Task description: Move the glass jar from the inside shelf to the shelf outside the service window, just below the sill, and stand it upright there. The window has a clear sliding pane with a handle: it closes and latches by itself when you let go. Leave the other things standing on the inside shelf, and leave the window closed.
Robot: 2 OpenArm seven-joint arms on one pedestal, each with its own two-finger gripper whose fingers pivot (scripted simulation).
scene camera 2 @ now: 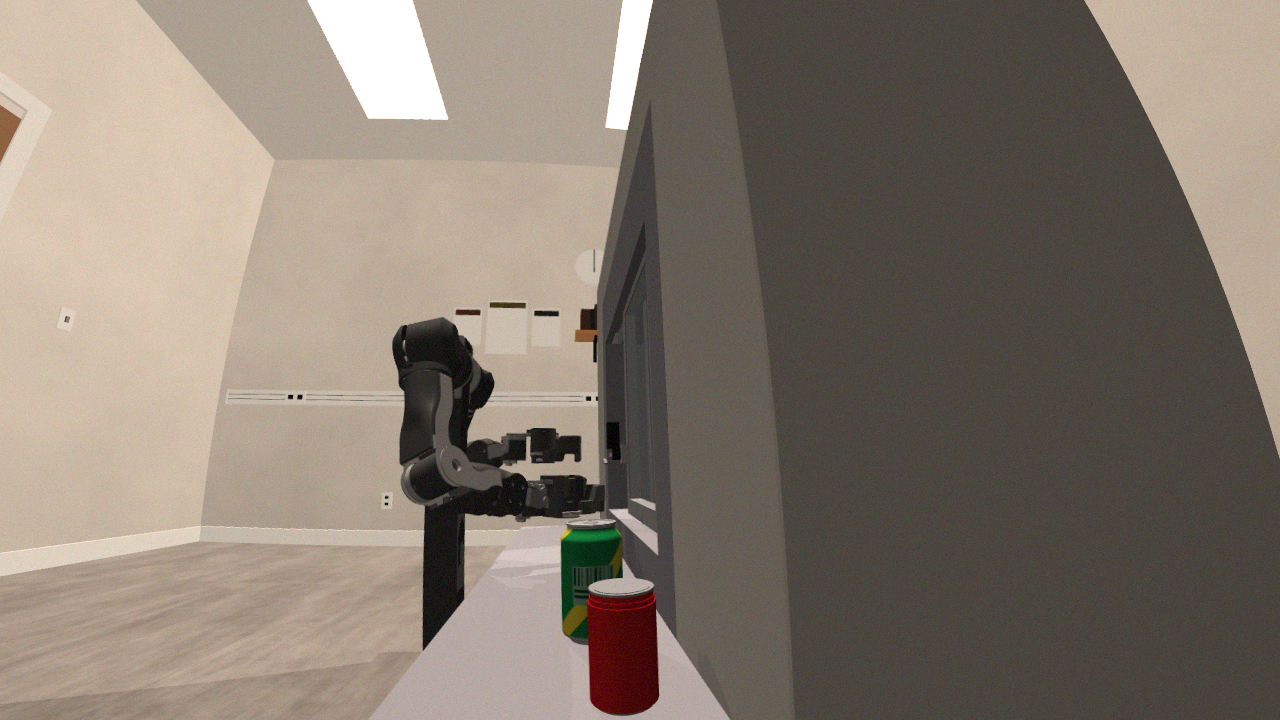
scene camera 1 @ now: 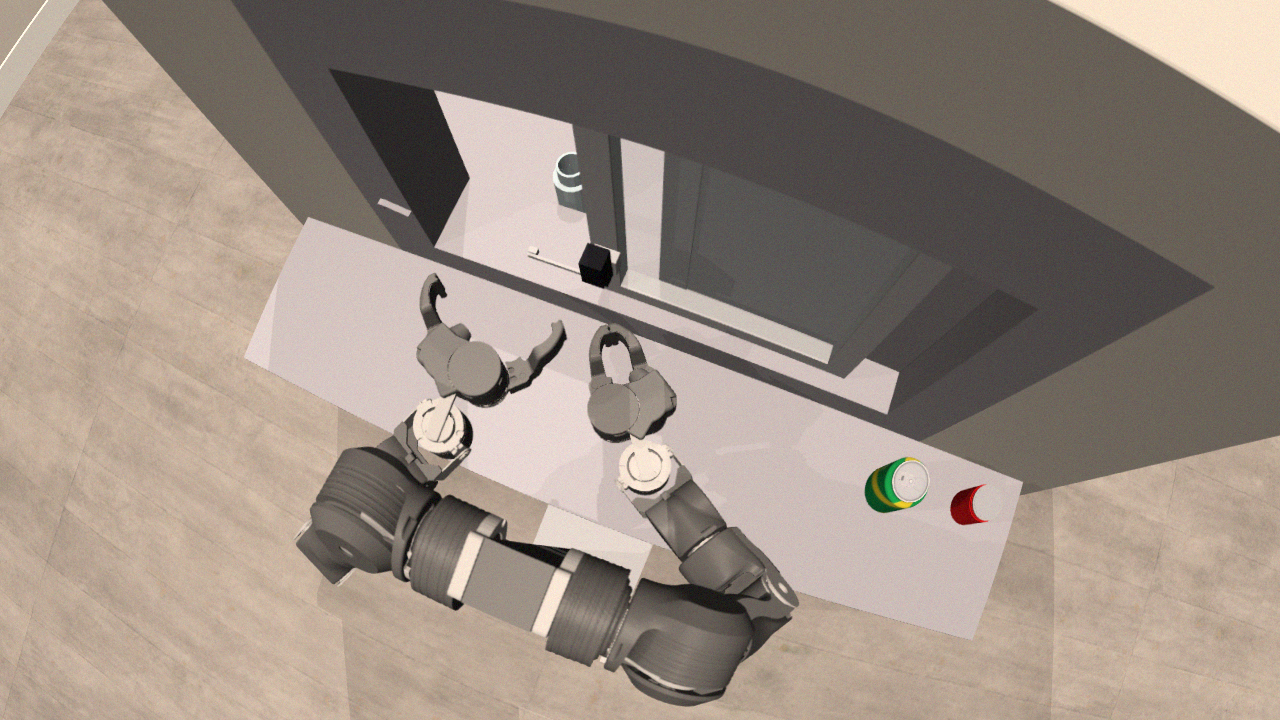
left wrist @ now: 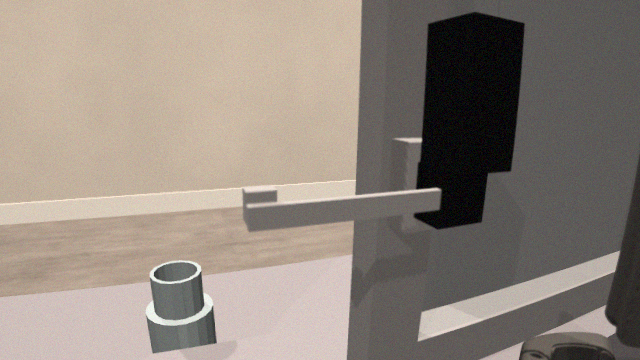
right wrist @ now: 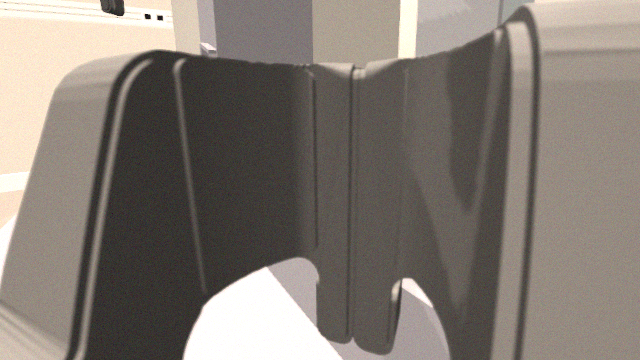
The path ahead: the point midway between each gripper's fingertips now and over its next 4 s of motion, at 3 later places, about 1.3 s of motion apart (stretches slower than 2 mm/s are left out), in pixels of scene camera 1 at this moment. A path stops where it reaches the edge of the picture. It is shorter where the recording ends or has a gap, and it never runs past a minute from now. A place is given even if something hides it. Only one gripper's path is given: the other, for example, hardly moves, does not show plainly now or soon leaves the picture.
My right gripper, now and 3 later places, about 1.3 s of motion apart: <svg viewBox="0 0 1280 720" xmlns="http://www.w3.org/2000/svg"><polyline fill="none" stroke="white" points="609,330 666,367 725,384 772,389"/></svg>
